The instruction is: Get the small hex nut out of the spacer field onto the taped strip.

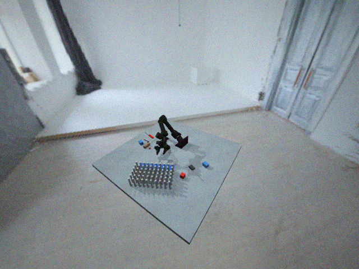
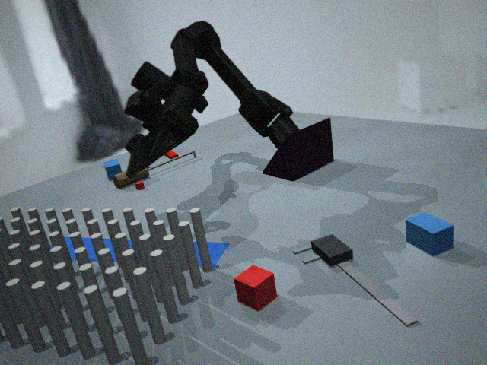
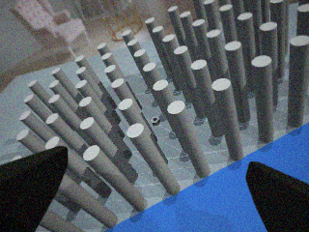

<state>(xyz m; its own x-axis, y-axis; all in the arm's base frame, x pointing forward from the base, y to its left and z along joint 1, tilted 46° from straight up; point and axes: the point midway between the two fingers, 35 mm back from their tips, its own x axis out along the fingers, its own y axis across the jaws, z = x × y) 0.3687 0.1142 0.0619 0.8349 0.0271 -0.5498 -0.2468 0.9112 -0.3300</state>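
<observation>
My gripper tip is 10 cm past the small red cube, 31 cm to the left of it and 14 cm above it. Also, from my gripper tip: red-handled tool (29 cm behind, 55 cm to the right, 15 cm below); L-shaped piece (18 cm behind, 45 cm to the right, 15 cm below); blue taped strip (5 cm ahead, 2 cm to the right, 15 cm below).
</observation>
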